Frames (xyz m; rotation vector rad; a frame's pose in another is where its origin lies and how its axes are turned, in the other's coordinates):
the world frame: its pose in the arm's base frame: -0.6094 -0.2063 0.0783 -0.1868 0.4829 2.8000
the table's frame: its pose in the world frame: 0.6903 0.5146 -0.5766 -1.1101 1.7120 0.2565
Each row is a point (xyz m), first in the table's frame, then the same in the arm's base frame.
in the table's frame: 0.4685 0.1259 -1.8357
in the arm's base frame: 0.2246 0.3170 -0.2533
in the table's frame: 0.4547 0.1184 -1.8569
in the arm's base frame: 0.2327 0.3321 -0.2332
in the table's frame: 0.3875 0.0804 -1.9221
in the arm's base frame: 0.2421 0.3858 -0.1481
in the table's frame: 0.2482 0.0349 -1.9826
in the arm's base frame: 0.2240 0.4289 0.0034
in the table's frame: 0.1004 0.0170 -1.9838
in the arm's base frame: 0.1745 0.4151 0.1431
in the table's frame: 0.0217 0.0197 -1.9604
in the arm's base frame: 0.1369 0.3846 0.2095
